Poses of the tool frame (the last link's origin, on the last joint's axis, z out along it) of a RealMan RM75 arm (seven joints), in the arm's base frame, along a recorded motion.
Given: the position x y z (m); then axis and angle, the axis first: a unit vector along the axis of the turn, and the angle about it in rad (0 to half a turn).
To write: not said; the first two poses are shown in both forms.
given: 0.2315 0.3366 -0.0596 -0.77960 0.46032 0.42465 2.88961
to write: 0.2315 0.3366 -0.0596 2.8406 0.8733 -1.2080
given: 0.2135 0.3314 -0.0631 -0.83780 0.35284 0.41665 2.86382
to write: 0.2135 0.3314 -0.0631 3.0474 0.8971 -0.8425
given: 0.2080 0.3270 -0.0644 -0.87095 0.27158 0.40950 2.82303
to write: 0.2080 0.3270 -0.0644 -3.0520 0.8953 -0.5615
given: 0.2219 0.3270 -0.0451 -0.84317 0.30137 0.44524 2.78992
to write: 0.2219 0.3270 -0.0451 -3.0870 0.9821 -0.6574
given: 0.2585 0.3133 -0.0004 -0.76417 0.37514 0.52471 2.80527
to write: 0.2585 0.3133 -0.0004 2.8327 1.1273 -1.1089
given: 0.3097 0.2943 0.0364 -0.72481 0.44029 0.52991 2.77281
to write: 0.3097 0.2943 0.0364 2.6890 1.1222 -1.3792
